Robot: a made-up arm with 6 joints.
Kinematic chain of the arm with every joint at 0, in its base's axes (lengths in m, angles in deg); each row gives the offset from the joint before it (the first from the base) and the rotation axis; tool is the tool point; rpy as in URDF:
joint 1: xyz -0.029 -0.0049 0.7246 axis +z
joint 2: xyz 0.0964 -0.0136 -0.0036 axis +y
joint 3: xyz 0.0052 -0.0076 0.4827 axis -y
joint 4: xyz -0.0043 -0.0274 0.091 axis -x
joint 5: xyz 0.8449 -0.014 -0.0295 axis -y
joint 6: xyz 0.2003 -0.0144 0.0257 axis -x
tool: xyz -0.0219 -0.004 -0.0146 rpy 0 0 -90
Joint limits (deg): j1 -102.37..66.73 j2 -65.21..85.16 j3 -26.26..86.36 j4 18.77..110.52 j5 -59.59..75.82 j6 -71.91..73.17
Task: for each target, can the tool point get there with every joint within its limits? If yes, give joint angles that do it. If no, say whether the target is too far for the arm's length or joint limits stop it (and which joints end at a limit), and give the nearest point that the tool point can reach.
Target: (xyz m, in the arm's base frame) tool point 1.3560 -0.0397 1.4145
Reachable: yes | joints 3.17 40.13 52.19 86.01 -13.53 -4.51
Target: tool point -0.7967 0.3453 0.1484
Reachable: no: joint limits stop it (at a limit: joint 1, joint 2, joint 3, joint 5) | nearest point -0.2655 -0.1775 -0.1131 | short by 0.790 m
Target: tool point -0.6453 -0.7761 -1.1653
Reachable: no: too far | nearest point -0.3203 -0.6976 -0.2509 | short by 0.974 m
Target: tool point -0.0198 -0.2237 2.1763
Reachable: yes | joints -87.10 -0.75 71.04 43.81 43.45 -0.21
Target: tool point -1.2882 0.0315 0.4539
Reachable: no: joint limits stop it (at a limit: joint 2, joint 3, joint 4, joint 5, joint 6) | nearest point -1.2424 0.0302 1.1205 | short by 0.668 m
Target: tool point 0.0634 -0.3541 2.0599
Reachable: yes | joints -74.62 -12.94 40.76 27.95 60.46 -52.40
